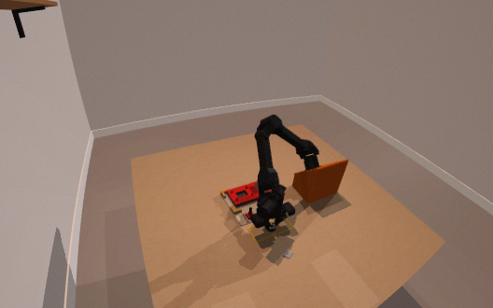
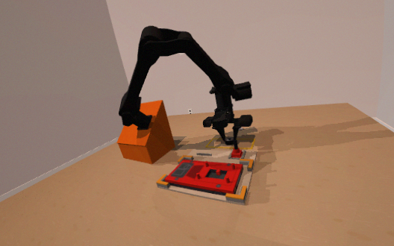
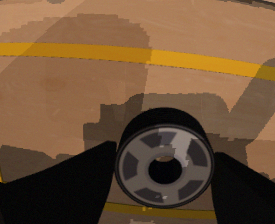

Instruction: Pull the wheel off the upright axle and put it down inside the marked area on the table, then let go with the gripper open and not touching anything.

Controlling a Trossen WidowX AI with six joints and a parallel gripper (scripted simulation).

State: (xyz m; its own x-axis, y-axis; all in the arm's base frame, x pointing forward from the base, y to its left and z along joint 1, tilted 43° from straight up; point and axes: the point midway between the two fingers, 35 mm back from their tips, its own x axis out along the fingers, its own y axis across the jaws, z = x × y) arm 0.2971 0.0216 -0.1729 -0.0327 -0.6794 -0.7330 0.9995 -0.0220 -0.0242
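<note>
Right now the wheel is right at my gripper tip.
</note>
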